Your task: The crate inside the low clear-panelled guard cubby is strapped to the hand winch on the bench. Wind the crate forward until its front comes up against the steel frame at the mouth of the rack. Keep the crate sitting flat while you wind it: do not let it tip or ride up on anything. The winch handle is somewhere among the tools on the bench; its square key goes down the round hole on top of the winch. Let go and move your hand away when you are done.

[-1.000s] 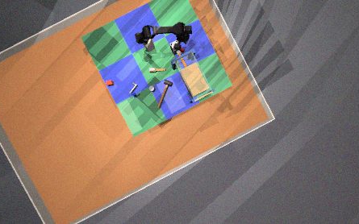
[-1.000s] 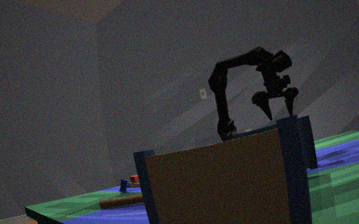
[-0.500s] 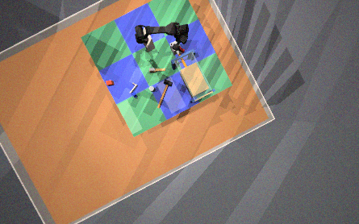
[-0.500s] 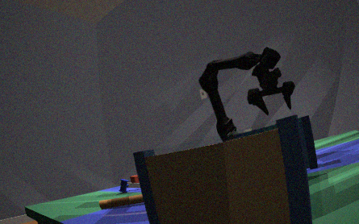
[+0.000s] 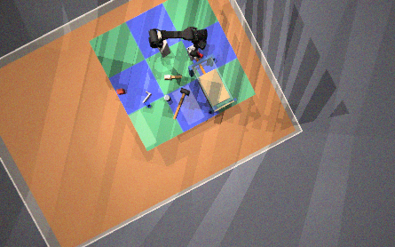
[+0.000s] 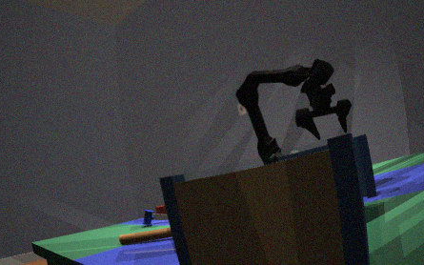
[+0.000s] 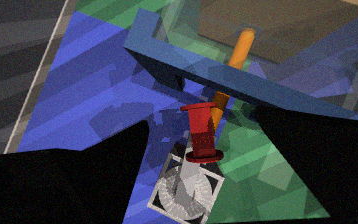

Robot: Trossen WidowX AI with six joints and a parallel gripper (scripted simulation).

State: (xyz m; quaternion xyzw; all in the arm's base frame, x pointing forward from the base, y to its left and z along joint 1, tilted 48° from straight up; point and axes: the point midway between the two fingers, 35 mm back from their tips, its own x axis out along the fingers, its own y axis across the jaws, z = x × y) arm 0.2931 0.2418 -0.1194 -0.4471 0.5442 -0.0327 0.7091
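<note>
Right now my gripper tip is 50 mm above the red grip, 10 mm to the left of it and 10 mm past it. From my gripper tip the other things lie so: blue-framed guard cubby (290 mm ahead, 110 mm below, 50 mm to the right); then winch (150 mm below, 130 mm behind, 30 mm to the right); then blue piece (700 mm to the right, 150 mm below, 80 mm ahead).
</note>
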